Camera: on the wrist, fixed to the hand. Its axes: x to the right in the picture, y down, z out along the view.
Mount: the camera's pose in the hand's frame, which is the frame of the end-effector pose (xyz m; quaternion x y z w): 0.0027 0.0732 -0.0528 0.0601 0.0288 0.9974 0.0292
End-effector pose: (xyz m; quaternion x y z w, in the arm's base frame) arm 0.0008 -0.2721 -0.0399 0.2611 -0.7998 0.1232 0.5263
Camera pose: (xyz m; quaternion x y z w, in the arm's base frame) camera 0.0010 -0.1870 -0.0098 0.7620 0.2612 -0.5841 0.1002
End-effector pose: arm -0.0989 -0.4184 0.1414 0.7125 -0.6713 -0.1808 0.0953
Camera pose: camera -0.1459 -0.4326 0.2171 -0.6378 -0.7383 0.1506 0.1596
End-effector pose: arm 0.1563 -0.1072 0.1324 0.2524 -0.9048 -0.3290 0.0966
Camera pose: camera 0.1432 -0.0894 0.2200 -0.8798 -0.2951 0.1484 0.3418
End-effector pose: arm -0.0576 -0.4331 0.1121 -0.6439 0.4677 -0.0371 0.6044
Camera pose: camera -0.1293 -0.4618 0.0653 0.4850 0.6710 0.5551 0.0799
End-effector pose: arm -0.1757 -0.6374 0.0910 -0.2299 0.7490 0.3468 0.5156
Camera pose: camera -0.2604 -0.6295 0.1212 -0.7613 -0.2869 -0.4727 0.3386
